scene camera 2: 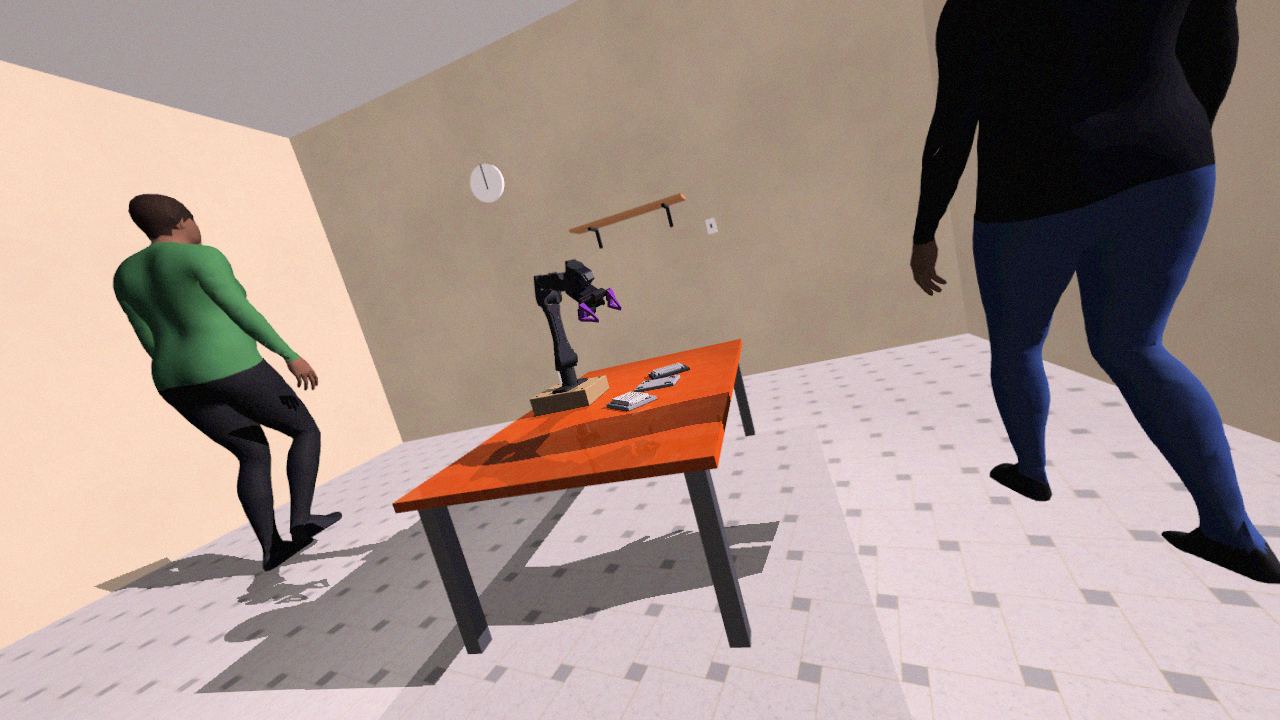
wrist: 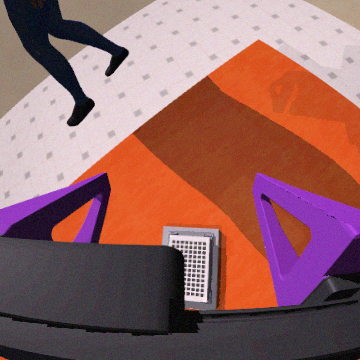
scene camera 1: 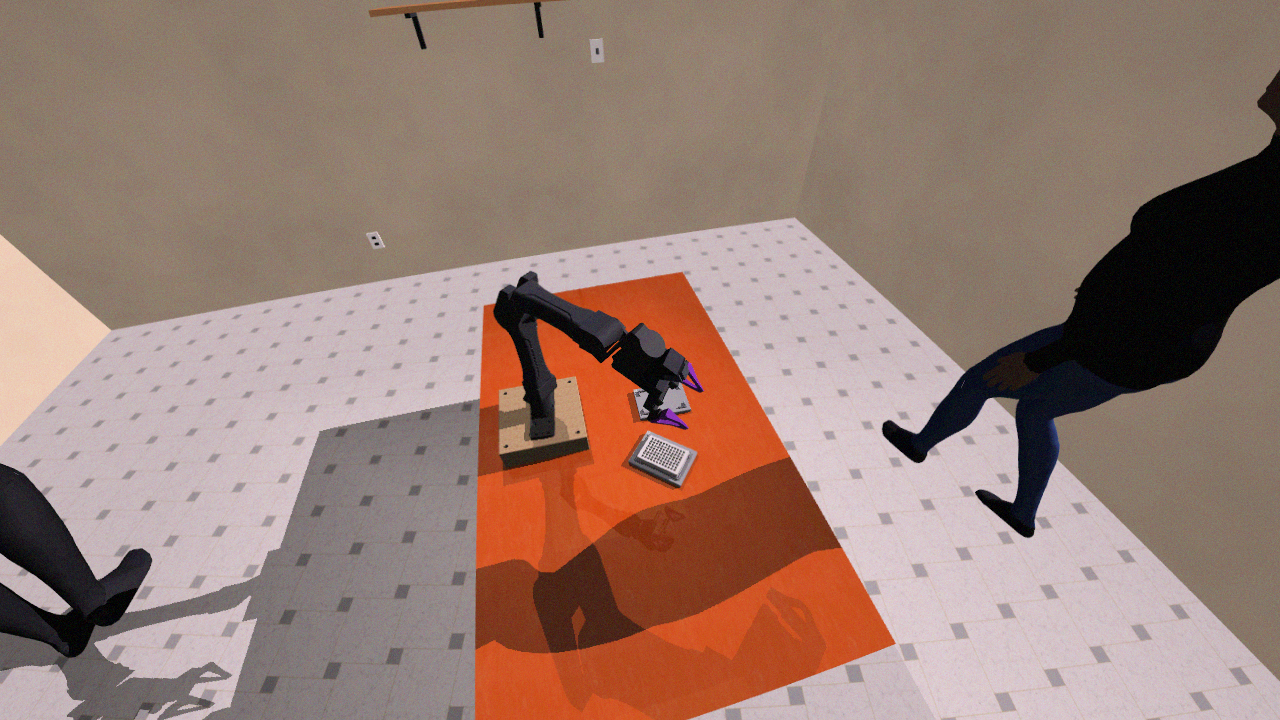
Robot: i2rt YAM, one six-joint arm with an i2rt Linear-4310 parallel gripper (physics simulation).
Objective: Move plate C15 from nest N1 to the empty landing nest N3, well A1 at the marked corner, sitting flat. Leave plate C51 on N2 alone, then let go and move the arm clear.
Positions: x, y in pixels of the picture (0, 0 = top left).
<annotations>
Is my gripper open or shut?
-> Open.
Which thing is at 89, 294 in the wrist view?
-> My gripper.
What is my gripper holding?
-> Nothing.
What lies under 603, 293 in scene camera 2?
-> My gripper.
</annotations>
